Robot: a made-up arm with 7 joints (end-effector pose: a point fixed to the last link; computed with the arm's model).
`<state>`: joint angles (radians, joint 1 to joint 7).
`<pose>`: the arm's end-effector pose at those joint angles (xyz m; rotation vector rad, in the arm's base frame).
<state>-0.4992 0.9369 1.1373 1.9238 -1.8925 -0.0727 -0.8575</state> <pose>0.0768 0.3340 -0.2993 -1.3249 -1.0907 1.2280</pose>
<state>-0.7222 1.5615 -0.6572 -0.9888 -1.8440 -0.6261 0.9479</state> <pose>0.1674 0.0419 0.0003 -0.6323 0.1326 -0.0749</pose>
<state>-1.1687 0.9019 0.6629 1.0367 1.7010 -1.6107 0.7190</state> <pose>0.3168 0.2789 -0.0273 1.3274 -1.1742 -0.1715</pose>
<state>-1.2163 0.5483 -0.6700 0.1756 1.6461 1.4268 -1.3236</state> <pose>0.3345 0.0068 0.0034 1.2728 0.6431 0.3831</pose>
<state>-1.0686 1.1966 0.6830 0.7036 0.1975 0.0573 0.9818</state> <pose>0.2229 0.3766 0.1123 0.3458 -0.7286 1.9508</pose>
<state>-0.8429 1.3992 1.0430 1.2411 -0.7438 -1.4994 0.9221</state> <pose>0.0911 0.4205 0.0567 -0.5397 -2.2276 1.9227</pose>
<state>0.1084 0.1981 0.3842 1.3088 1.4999 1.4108 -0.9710</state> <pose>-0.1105 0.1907 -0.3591 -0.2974 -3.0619 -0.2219</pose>
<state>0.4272 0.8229 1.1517 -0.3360 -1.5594 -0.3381 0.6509</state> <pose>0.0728 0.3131 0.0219 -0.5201 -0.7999 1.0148</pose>
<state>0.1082 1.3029 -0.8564 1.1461 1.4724 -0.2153 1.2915</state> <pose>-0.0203 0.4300 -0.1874 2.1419 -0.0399 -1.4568</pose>
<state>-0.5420 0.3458 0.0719 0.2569 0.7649 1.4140 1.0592</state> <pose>0.2766 0.1585 -0.2043 1.5219 0.6952 1.6037</pose>
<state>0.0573 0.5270 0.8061 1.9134 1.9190 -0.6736 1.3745</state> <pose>-0.1559 0.1876 -0.3552 1.1915 0.7817 0.0852</pose>
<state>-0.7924 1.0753 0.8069 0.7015 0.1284 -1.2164 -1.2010</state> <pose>0.2055 0.3483 0.0512 1.6250 -0.4936 -0.3433</pose>
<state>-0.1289 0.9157 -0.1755 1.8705 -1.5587 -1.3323 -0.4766</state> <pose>-0.0562 0.3905 -0.1829 0.8755 0.0378 0.9558</pose>
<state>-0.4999 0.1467 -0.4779 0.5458 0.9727 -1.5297 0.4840</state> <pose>0.2061 -0.0476 -0.2646 0.1941 -1.2158 -1.0526</pose>
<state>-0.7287 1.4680 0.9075 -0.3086 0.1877 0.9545 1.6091</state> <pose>0.0936 0.2333 0.2197 0.1537 -1.3102 2.7407</pose>
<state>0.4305 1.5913 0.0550 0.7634 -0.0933 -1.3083 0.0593</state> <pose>0.1174 0.3801 -0.0683 1.3385 0.0490 -0.6537</pose>
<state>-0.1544 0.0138 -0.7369 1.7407 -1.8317 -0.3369 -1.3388</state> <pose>-0.0581 0.0979 -0.4239 -1.0545 0.6594 -0.0953</pose>
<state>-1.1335 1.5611 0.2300 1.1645 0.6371 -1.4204 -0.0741</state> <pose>0.1856 0.3687 0.1217 1.8210 -0.6772 0.0026</pose>
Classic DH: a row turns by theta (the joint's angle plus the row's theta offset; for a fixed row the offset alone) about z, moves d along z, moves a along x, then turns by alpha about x. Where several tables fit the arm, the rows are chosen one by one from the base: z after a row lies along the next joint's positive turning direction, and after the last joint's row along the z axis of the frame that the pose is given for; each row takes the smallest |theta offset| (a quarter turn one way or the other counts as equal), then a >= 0, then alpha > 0; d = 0 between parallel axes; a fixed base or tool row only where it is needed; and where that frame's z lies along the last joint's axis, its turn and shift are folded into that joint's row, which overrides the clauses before.
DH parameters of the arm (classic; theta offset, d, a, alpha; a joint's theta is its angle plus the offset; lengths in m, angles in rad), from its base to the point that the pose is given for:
base (fixed): -0.071 0 0 -1.3004
joint 1: -1.3111 0.0419 -0.0153 -1.5708
joint 2: 1.2915 -0.0001 -0.0076 1.5708
joint 3: 1.5708 -0.2031 0.0154 -1.5708
joint 4: 1.5708 0.0027 0.0144 1.5708
joint 5: 0 0.1848 0 -1.5708
joint 6: -1.5708 0 0.0459 1.5708
joint 7: 0 0 0 0

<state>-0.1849 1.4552 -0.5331 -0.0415 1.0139 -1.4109 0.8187</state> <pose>0.1591 0.2049 -0.1649 0.8798 -0.8606 -1.5135</pose>
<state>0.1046 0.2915 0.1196 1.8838 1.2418 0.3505 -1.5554</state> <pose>-0.2110 0.1763 -0.3436 1.0035 -2.5384 1.0689</pose>
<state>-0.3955 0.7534 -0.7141 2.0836 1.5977 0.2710 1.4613</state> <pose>-0.0009 0.3820 -0.2399 2.6712 0.0342 -1.1073</pose>
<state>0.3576 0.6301 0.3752 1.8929 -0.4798 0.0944 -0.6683</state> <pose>-0.2781 0.2602 -0.2406 -0.6294 1.7705 1.0228</pose>
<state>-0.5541 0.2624 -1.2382 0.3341 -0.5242 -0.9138 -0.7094</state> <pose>0.1593 -0.1022 -0.2642 -0.2376 -0.4804 -1.7861</pose>
